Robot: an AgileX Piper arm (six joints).
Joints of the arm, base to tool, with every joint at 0 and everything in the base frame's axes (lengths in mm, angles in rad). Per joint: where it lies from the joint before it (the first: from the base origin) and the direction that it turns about. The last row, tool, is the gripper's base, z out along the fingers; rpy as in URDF.
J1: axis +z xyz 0 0 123
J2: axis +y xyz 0 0 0
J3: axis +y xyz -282.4 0 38.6
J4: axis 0.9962 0 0.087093 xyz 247.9 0 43.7
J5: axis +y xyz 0 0 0
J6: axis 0.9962 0 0.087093 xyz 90.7 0 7.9
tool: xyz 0 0 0 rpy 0 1.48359 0
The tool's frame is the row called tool.
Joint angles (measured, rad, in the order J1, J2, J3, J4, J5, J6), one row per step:
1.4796 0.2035 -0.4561 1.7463 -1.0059 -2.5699
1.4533 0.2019 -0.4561 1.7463 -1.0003 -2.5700
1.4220 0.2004 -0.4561 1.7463 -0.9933 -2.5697
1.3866 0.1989 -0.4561 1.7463 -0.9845 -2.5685
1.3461 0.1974 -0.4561 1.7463 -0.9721 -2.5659
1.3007 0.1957 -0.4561 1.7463 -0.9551 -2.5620
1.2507 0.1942 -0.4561 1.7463 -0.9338 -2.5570
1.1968 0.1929 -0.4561 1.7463 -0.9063 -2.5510
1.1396 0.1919 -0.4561 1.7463 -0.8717 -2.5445
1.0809 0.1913 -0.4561 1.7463 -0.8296 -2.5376
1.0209 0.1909 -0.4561 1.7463 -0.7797 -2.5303
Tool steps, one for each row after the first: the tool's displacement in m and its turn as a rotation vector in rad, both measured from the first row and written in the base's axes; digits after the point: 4 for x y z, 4 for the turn. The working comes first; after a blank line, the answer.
Tool pose at each row, in the base's axes (x y z in m, rotation vector in rad; the steps are taken from these numbers as rounded here):
0.0764 0.0038 0.3257 -0.8116 1.2996 -0.0986
0.0762 0.0019 0.3259 -0.7958 1.3062 -0.1148
0.0759 -0.0002 0.3262 -0.7771 1.3139 -0.1337
0.0755 -0.0025 0.3265 -0.7559 1.3220 -0.1541
0.0748 -0.0049 0.3270 -0.7321 1.3297 -0.1750
0.0739 -0.0073 0.3276 -0.7063 1.3360 -0.1958
0.0727 -0.0096 0.3283 -0.6790 1.3409 -0.2168
0.0713 -0.0116 0.3292 -0.6519 1.3427 -0.2364
0.0695 -0.0130 0.3304 -0.6266 1.3405 -0.2542
0.0676 -0.0137 0.3318 -0.6050 1.3334 -0.2687
0.0655 -0.0138 0.3335 -0.5876 1.3214 -0.2795

-0.0002 -0.0019 0.0002 0.0022 -0.0022 -0.0211
-0.0005 -0.0040 0.0005 0.0049 -0.0046 -0.0459
-0.0009 -0.0063 0.0008 0.0085 -0.0075 -0.0731
-0.0016 -0.0087 0.0013 0.0137 -0.0112 -0.1020
-0.0025 -0.0111 0.0019 0.0205 -0.0163 -0.1314
-0.0037 -0.0134 0.0026 0.0283 -0.0227 -0.1613
-0.0051 -0.0154 0.0035 0.0370 -0.0314 -0.1893
-0.0069 -0.0168 0.0047 0.0458 -0.0427 -0.2139
-0.0088 -0.0175 0.0061 0.0543 -0.0569 -0.2328
-0.0109 -0.0176 0.0078 0.0624 -0.0738 -0.2454

